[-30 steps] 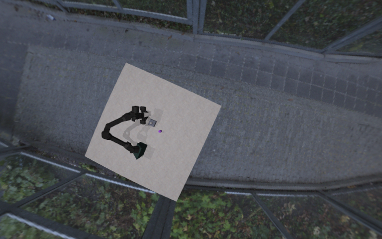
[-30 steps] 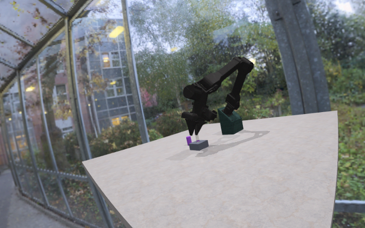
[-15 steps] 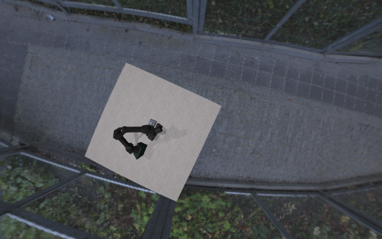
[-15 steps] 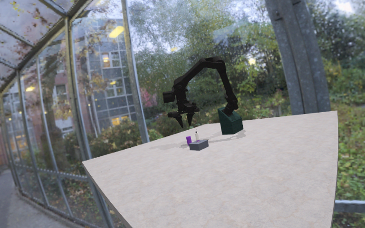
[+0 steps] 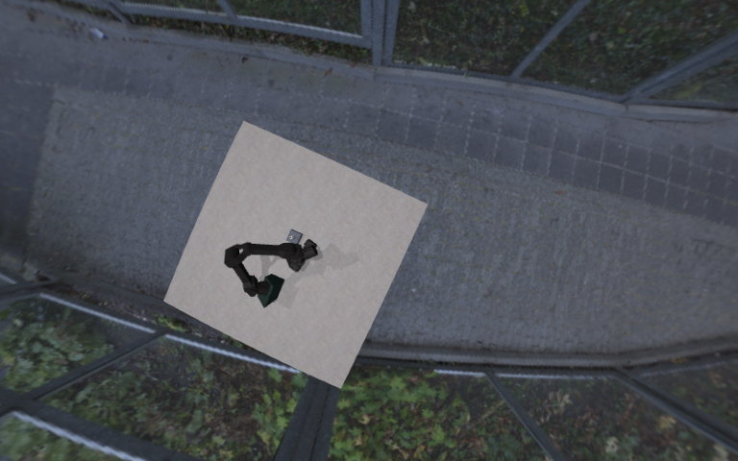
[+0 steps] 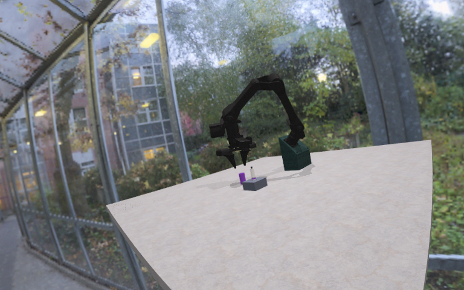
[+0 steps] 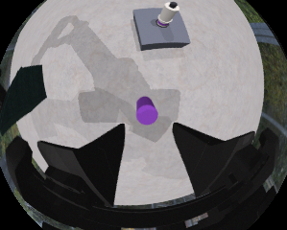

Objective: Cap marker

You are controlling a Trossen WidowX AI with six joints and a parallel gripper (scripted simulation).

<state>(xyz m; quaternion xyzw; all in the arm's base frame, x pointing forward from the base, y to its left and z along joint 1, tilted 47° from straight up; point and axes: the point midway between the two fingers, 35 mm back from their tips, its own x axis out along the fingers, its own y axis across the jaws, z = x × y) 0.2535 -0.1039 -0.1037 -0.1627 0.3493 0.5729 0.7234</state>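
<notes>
My gripper tip is now 6 cm above the purple cap. Round my gripper tip: block: 6 cm ahead, 12 cm to the left, 6 cm below.
</notes>
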